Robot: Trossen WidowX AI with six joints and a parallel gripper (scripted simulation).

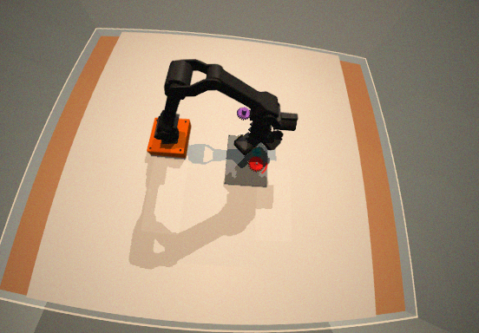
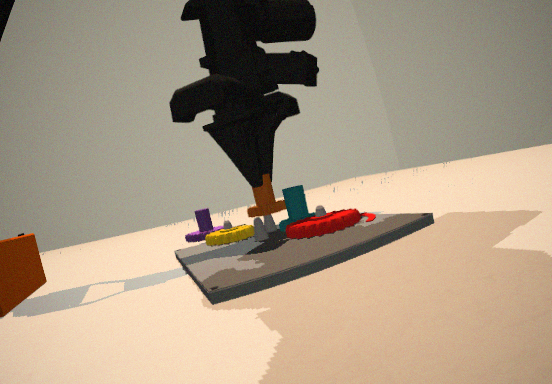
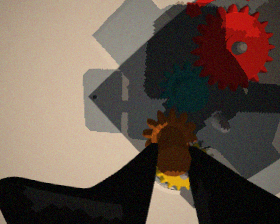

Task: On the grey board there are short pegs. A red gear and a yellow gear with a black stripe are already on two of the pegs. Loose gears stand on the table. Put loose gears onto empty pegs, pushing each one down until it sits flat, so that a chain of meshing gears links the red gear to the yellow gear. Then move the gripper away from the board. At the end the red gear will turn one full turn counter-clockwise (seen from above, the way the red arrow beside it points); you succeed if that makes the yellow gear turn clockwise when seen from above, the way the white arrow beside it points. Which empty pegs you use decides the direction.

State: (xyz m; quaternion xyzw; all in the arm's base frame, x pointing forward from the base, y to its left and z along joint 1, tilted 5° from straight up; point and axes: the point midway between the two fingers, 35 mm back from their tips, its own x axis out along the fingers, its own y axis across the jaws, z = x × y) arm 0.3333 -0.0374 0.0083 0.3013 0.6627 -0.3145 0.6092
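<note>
The teal gear lies 3 cm to the right of my gripper tip, 3 cm below it and 1 cm ahead of it. The rest, counted from my gripper tip: red gear: 8 cm to the right, 4 cm below, 1 cm ahead; yellow gear: 4 cm below, 4 cm behind, 2 cm to the left; orange gear: 1 cm below.
</note>
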